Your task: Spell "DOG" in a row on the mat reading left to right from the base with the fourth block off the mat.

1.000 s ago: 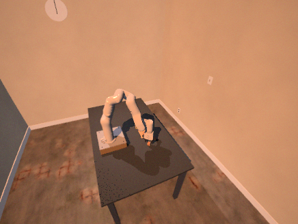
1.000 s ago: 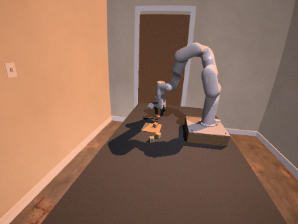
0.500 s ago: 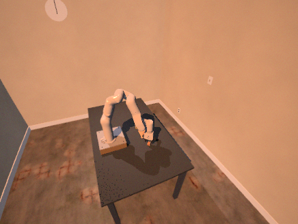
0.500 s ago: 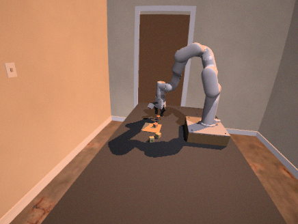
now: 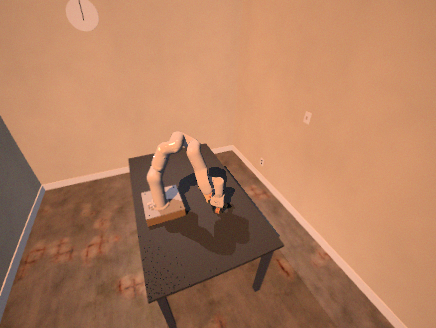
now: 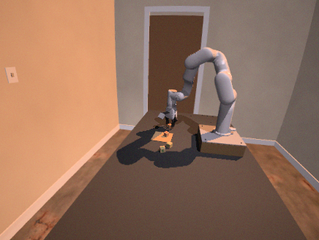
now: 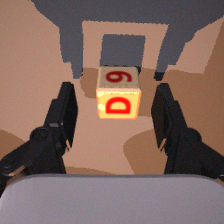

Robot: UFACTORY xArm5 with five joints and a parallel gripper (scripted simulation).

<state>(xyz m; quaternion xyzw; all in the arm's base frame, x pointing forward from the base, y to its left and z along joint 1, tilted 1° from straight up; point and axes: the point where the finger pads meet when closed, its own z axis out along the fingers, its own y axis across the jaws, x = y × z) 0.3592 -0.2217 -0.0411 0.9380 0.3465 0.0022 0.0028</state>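
Right now my hand is 18 cm to the right of the orange mat, 6 cm short of it and 3 cm above it.
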